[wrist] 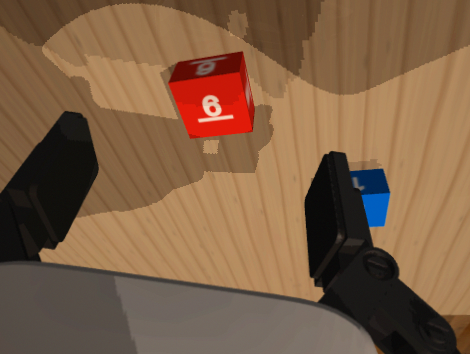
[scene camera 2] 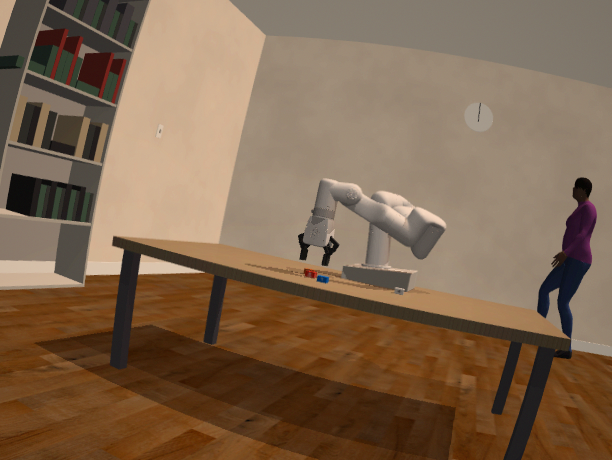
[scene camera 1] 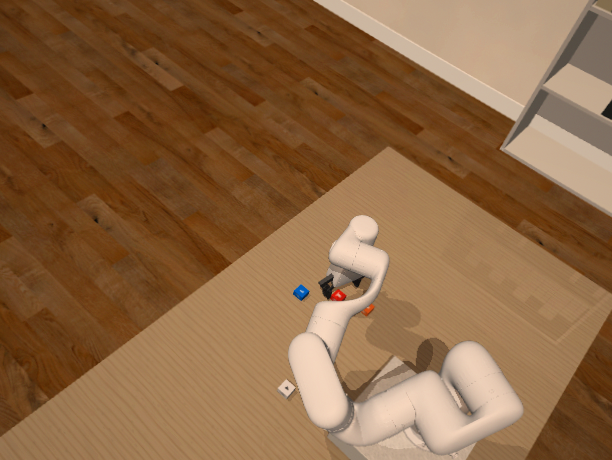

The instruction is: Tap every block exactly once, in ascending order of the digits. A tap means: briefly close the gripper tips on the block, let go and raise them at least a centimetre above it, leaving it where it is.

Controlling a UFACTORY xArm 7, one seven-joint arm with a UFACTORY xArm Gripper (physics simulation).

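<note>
A red block [scene camera 1: 338, 295] [scene camera 2: 310, 273] [wrist: 216, 107] with an underlined 6 sits on the table. My gripper [scene camera 1: 342, 286] [scene camera 2: 314, 261] [wrist: 204, 158] is open and empty, raised above the table near the red block; in the wrist view the block lies between the fingers sideways, a little beyond the tips. A blue block [scene camera 1: 301, 292] [scene camera 2: 323, 279] [wrist: 378, 207] is partly hidden behind the right finger in the wrist view; its digit looks like 1. An orange block [scene camera 1: 368, 310] is partly hidden by the arm, its digit unreadable. A white block [scene camera 1: 286, 388] [scene camera 2: 399, 290] has a dark mark, too small to read.
The robot's base plate [scene camera 1: 395, 367] [scene camera 2: 360, 275] stands on the wooden table [scene camera 1: 200, 350] [scene camera 2: 480, 305]. In scene camera 1 the arm passes over the area between the red, orange and white blocks. A bookshelf and a standing person are away from the table.
</note>
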